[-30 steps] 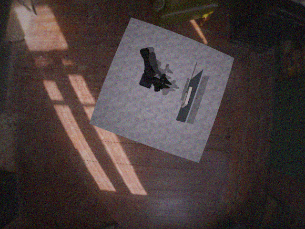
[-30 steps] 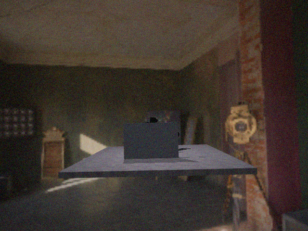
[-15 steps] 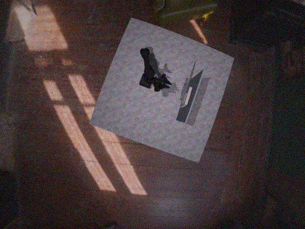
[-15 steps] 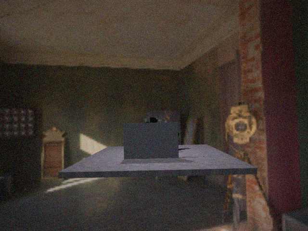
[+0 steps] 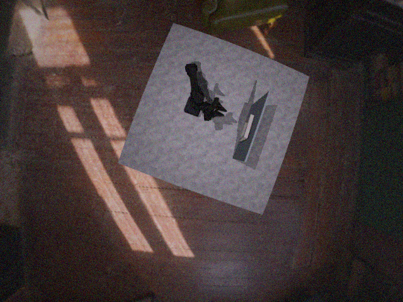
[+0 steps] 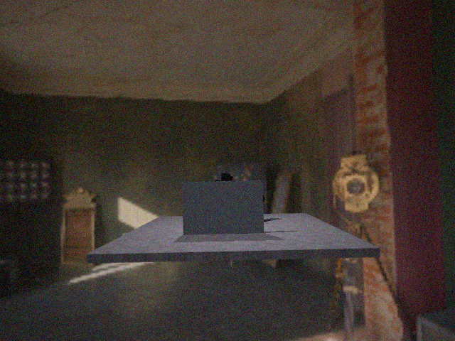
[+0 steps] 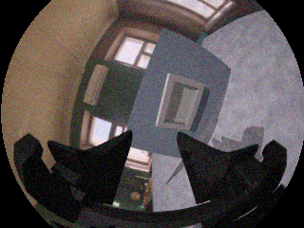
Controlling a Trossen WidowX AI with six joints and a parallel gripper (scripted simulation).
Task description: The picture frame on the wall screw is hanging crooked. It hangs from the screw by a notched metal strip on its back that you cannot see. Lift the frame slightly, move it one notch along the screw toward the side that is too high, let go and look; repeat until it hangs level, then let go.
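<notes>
Now: gripper tip 190 mm short of the picture frame, 20 mm to the right of it and 90 mm above it. The rest, counted from my gripper tip: wall panel: 200 mm ahead, 30 mm to the left, 100 mm below.
</notes>
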